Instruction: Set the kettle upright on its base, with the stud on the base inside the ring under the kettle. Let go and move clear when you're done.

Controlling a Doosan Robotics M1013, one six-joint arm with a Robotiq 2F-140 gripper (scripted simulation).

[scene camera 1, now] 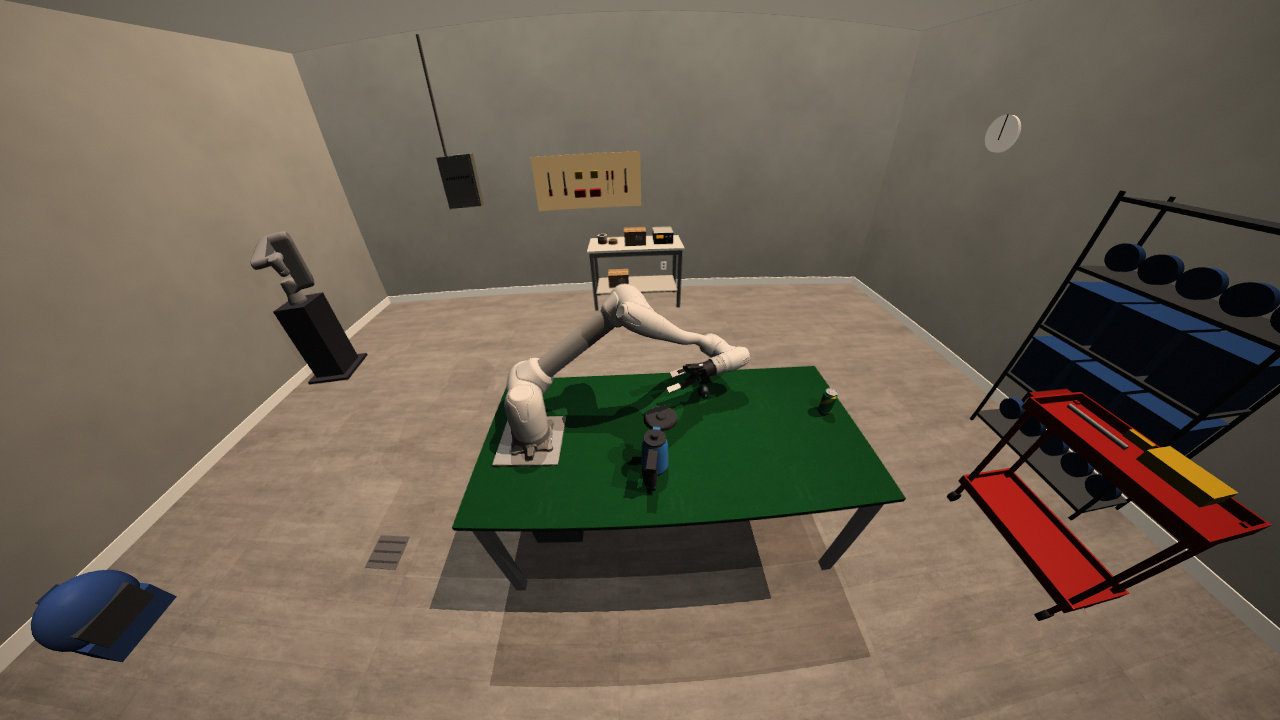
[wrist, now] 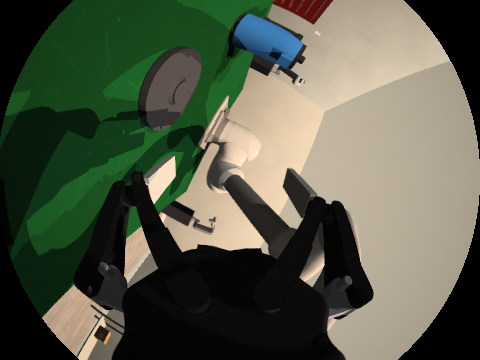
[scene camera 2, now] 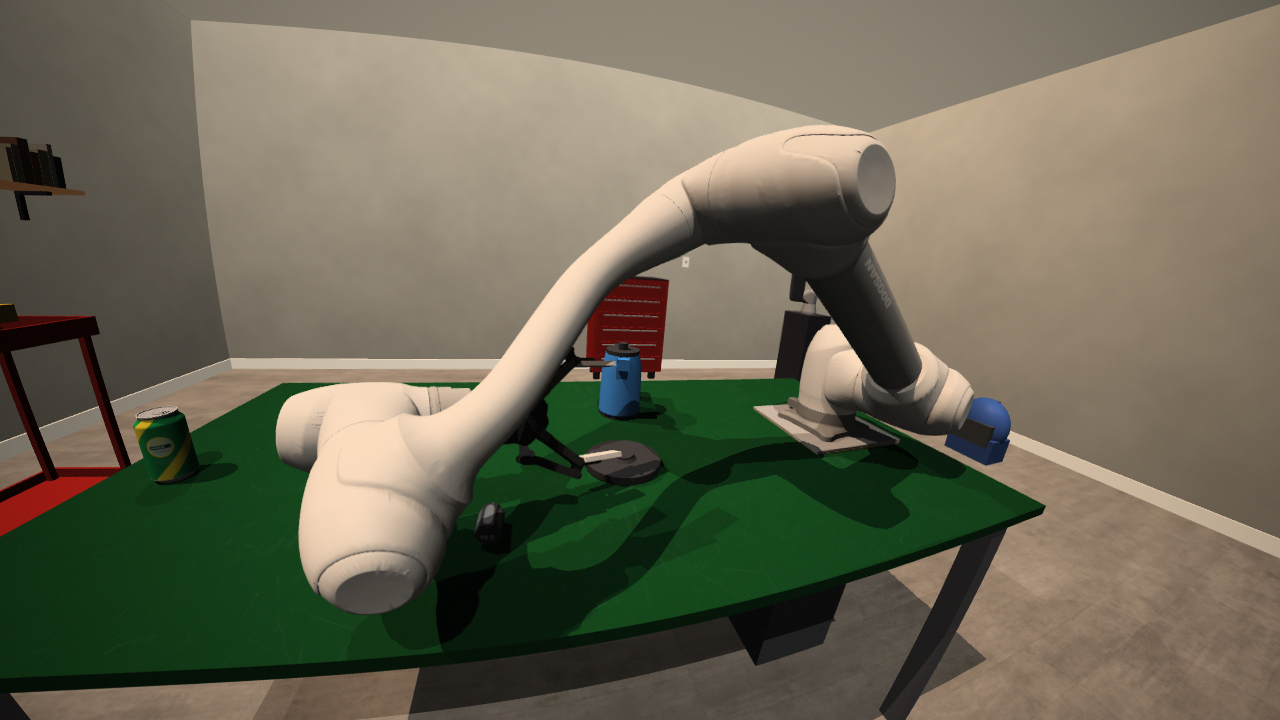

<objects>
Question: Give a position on a blue kettle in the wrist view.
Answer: At 272, 41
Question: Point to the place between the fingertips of my gripper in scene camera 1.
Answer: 669, 383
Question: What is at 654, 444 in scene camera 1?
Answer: A blue kettle.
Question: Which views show the blue kettle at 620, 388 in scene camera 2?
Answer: Scene camera 1, the wrist view and scene camera 2: all of them.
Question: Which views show my gripper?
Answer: Scene camera 1, the wrist view and scene camera 2: all of them.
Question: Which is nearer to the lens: the blue kettle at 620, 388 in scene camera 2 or the dark round base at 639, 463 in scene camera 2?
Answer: The dark round base.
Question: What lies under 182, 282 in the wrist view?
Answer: My gripper.
</objects>
